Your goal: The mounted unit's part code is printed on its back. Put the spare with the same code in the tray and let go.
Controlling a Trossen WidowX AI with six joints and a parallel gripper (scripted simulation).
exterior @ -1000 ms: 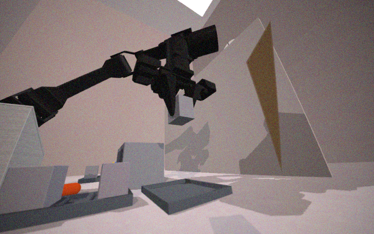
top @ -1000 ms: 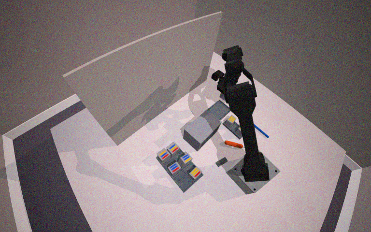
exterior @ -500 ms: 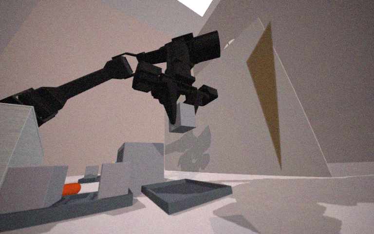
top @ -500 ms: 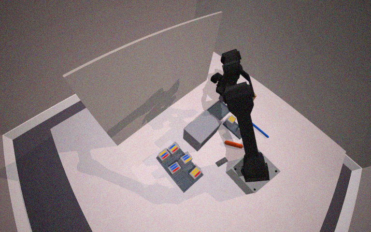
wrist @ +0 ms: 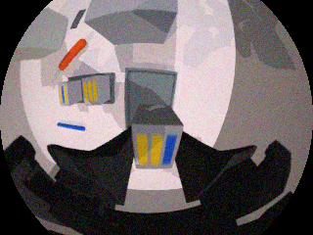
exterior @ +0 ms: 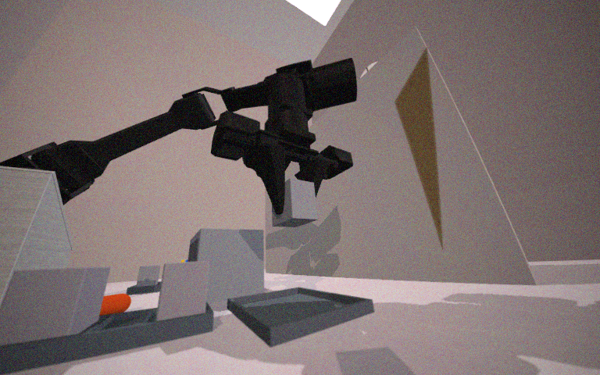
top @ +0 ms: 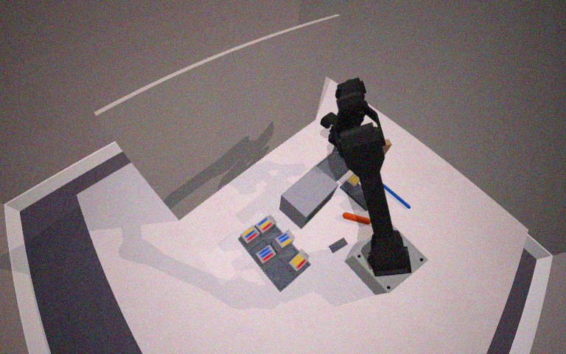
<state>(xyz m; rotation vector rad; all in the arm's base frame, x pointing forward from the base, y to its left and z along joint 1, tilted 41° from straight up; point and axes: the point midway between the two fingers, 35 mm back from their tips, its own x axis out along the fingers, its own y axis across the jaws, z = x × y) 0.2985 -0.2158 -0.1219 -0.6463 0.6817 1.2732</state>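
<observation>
The dark grey tray lies 1 cm behind my gripper tip, 1 cm to the left of it and 9 cm below it. Also, from my gripper tip: grey box 2 cm behind, 22 cm to the left, 5 cm below; tan block 11 cm behind, 19 cm to the right, 6 cm below; grey spare block 2 cm above.
</observation>
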